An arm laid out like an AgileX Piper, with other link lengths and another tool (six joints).
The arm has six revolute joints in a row. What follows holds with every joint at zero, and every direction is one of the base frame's.
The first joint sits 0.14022 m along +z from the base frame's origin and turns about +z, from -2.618 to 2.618 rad.
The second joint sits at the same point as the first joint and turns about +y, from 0 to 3.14 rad.
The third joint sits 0.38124 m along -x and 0.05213 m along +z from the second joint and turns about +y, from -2.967 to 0 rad.
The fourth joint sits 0.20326 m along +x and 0.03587 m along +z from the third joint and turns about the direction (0.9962, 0, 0.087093), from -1.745 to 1.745 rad.
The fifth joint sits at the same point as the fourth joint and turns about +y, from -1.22 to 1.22 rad.
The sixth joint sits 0.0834 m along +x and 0.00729 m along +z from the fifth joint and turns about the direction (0.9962, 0, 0.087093), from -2.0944 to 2.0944 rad.
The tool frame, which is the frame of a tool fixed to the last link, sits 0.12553 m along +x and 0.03 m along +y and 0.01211 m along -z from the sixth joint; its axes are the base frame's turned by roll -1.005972, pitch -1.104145 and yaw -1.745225 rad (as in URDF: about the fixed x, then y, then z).
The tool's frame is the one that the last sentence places.
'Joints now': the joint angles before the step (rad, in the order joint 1, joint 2, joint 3, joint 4, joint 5, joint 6). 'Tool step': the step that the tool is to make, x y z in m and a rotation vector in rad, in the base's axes. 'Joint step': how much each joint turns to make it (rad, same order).
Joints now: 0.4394, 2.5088, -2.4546, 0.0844, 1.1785, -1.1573
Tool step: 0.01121, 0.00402, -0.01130, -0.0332, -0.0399, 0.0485
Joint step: 0.0106, 0.0461, -0.0633, -0.0289, -0.0017, -0.0434
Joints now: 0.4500, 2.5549, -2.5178, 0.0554, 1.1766, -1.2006
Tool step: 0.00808, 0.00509, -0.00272, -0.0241, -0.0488, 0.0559
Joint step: 0.0116, 0.0170, -0.0225, -0.0201, -0.0256, -0.0520
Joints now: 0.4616, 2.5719, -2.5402, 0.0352, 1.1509, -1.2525
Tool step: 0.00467, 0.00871, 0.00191, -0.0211, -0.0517, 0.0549
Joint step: 0.0188, 0.0021, -0.0013, -0.0218, -0.0363, -0.0434
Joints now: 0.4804, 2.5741, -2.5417, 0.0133, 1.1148, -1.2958
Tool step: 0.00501, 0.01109, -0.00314, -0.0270, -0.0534, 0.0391
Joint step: 0.0255, 0.0128, -0.0032, -0.0402, -0.0439, -0.0177
